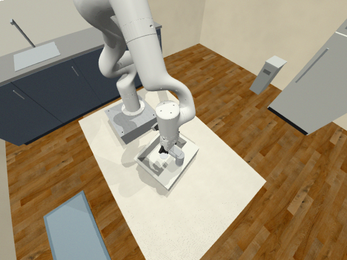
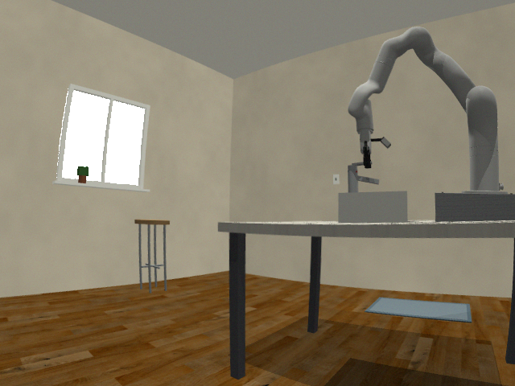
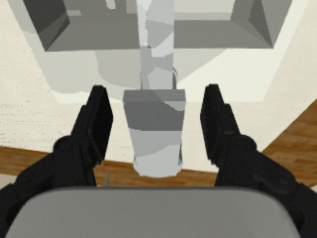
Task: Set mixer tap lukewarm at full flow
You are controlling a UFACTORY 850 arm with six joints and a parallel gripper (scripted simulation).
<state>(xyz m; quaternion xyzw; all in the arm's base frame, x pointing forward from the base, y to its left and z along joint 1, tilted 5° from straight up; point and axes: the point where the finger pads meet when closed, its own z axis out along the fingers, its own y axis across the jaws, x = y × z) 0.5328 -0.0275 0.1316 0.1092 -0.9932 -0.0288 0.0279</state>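
My hand is 3 cm short of the grey lever and 1 cm to the right of it. From my hand the other things lie so: grey mixer tap: 5 cm ahead, 4 cm below, 1 cm to the left; sink basin: 23 cm below, 4 cm behind, 1 cm to the right.
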